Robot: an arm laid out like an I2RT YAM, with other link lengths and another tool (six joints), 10 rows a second.
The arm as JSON. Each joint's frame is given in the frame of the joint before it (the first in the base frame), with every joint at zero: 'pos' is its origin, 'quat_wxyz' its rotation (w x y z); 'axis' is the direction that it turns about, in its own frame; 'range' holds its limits. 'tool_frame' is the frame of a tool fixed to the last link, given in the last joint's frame.
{
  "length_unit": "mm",
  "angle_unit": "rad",
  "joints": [
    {
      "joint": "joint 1",
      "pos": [
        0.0,
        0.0,
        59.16
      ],
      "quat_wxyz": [
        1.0,
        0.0,
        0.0,
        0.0
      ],
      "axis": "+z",
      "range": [
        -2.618,
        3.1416
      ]
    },
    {
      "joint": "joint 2",
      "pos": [
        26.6,
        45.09,
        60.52
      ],
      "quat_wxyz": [
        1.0,
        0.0,
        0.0,
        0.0
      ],
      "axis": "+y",
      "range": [
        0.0,
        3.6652
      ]
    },
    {
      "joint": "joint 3",
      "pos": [
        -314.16,
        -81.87,
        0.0
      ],
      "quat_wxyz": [
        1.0,
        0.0,
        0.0,
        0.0
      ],
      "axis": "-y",
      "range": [
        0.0,
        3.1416
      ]
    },
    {
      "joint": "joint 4",
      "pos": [
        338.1,
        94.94,
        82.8
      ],
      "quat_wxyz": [
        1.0,
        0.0,
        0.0,
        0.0
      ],
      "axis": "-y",
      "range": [
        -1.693,
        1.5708
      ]
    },
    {
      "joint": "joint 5",
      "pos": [
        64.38,
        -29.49,
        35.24
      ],
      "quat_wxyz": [
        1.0,
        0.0,
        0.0,
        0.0
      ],
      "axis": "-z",
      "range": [
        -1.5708,
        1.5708
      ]
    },
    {
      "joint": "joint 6",
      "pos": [
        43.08,
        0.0,
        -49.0
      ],
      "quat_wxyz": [
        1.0,
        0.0,
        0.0,
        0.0
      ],
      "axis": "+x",
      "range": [
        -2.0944,
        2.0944
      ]
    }
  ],
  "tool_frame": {
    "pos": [
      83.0,
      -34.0,
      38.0
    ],
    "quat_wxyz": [
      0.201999,
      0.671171,
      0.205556,
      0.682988
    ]
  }
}
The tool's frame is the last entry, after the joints.
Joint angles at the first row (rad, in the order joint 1, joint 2, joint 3, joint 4, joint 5, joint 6):
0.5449 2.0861 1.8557 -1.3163 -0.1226 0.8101
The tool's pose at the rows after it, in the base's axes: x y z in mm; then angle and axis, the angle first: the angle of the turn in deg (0 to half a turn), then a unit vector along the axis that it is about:
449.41 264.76 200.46 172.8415 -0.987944 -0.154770 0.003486
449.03 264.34 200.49 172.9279 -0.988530 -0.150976 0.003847
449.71 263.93 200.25 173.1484 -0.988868 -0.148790 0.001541
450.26 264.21 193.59 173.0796 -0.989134 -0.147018 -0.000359
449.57 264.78 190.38 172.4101 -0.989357 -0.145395 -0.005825
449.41 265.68 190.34 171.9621 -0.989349 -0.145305 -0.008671
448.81 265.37 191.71 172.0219 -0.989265 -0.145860 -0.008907
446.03 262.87 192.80 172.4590 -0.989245 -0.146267 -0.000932
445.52 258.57 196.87 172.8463 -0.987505 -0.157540 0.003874
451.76 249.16 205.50 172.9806 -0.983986 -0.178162 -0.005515
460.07 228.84 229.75 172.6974 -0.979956 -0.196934 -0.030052
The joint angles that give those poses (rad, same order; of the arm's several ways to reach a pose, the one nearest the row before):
0.5449 2.0861 1.8557 -1.3163 -0.1223 0.8192
0.5449 2.0861 1.8557 -1.3170 -0.1211 0.8268
0.5449 2.0861 1.8545 -1.3128 -0.1158 0.8314
0.5449 2.0861 1.8355 -1.2896 -0.1154 0.8353
0.5449 2.0754 1.8118 -1.2617 -0.1219 0.8394
0.5453 2.0708 1.8057 -1.2518 -0.1268 0.8406
0.5457 2.0682 1.8057 -1.2545 -0.1257 0.8398
0.5446 2.0670 1.8069 -1.2747 -0.1249 0.8368
0.5385 2.0617 1.8103 -1.2972 -0.1226 0.8070
0.5182 2.0449 1.8103 -1.3022 -0.1146 0.7456
0.4767 1.9968 1.8111 -1.3094 -0.1074 0.6678

